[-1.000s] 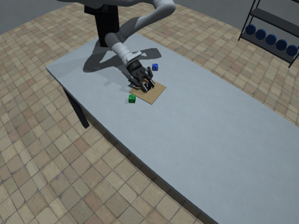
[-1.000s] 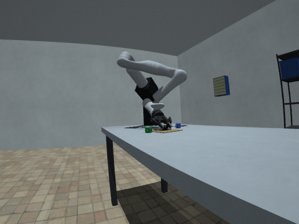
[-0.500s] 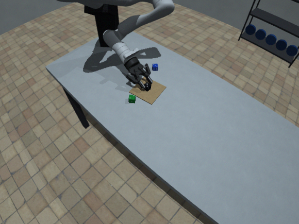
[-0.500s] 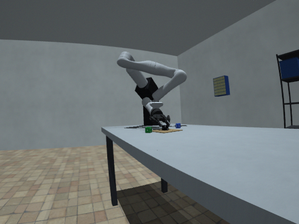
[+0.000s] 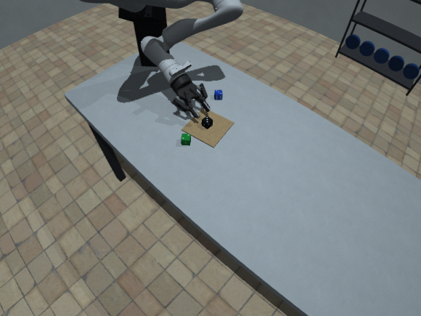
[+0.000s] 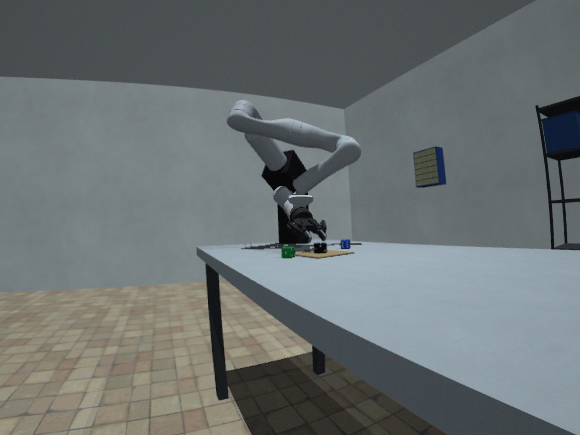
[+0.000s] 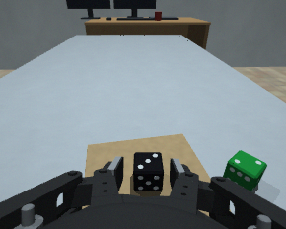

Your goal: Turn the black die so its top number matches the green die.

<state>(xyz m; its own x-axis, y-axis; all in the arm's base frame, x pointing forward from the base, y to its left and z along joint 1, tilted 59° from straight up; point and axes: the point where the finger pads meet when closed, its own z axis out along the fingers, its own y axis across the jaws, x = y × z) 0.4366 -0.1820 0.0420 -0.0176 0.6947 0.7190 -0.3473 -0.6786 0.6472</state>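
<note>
My gripper is now 30 mm short of the black die, 30 mm above it and 10 mm to the left of it. Round my hand: tan mat (50 mm below, 40 mm ahead, 20 mm to the right); then blue die (150 mm to the left, 40 mm below, 10 mm ahead); then green die (110 mm to the right, 40 mm below).
</note>
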